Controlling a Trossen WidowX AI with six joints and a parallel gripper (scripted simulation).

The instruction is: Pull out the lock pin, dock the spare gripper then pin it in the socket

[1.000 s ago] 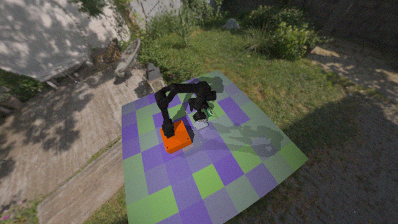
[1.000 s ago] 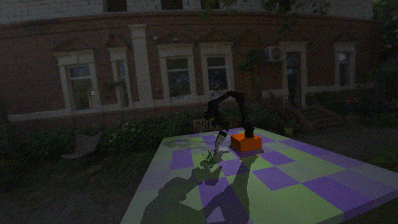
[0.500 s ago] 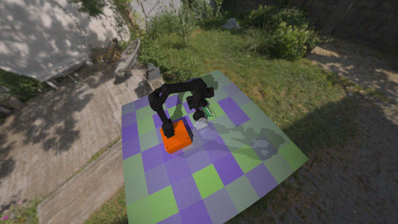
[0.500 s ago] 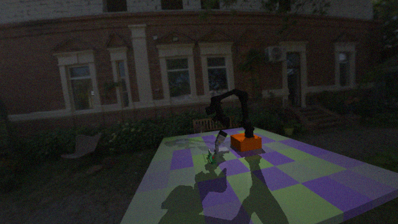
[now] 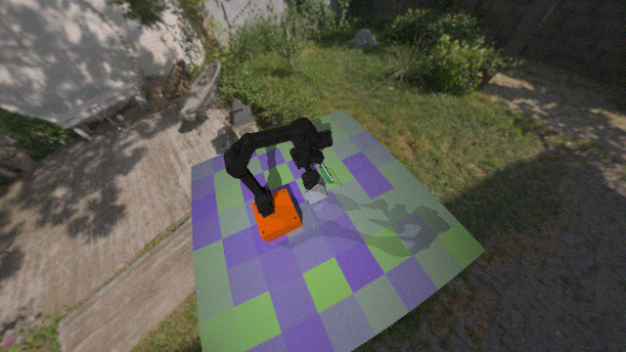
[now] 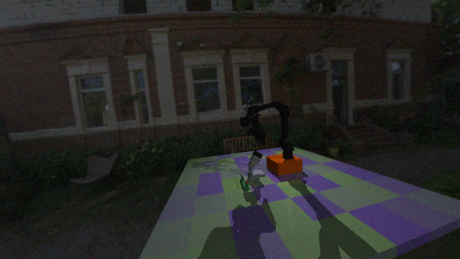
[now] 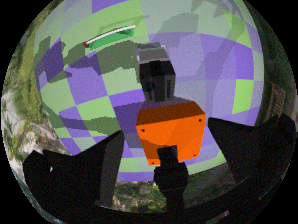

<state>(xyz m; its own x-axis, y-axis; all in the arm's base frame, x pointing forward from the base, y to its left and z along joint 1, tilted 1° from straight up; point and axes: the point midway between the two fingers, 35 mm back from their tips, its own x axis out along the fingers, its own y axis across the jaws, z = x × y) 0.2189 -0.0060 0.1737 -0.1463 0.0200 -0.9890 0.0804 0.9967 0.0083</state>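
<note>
The green strip is 17 cm ahead of my gripper tip, 10 cm to the left of it and 20 cm below it. From my gripper tip the other things lie so: spare gripper 5 cm ahead, 11 cm below; then grey mount 6 cm ahead, 17 cm below.
</note>
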